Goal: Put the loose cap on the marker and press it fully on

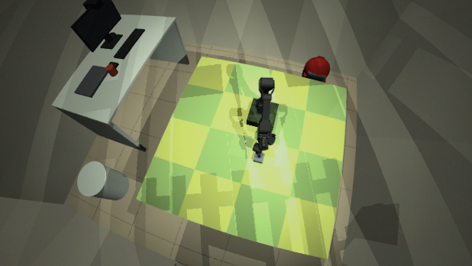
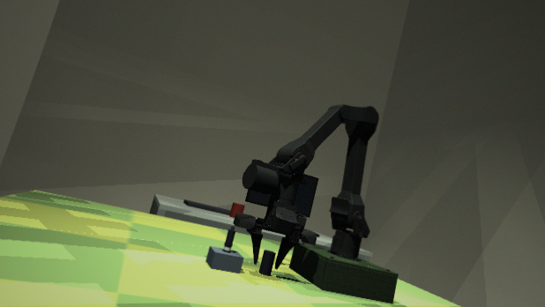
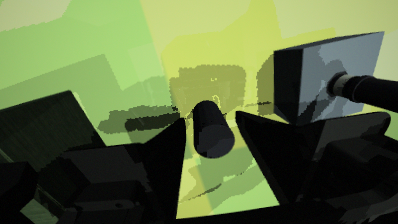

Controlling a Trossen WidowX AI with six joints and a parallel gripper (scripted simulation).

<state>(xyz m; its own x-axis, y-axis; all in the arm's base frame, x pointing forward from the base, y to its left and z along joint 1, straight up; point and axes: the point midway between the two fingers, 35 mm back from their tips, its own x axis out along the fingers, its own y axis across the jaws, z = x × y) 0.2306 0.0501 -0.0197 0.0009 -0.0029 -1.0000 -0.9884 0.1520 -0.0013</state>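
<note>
Now: gripper tip 100 mm short of the grey holder block and 10 mm to the right of it. Round my gripper tip: dark cap 10 mm above.
</note>
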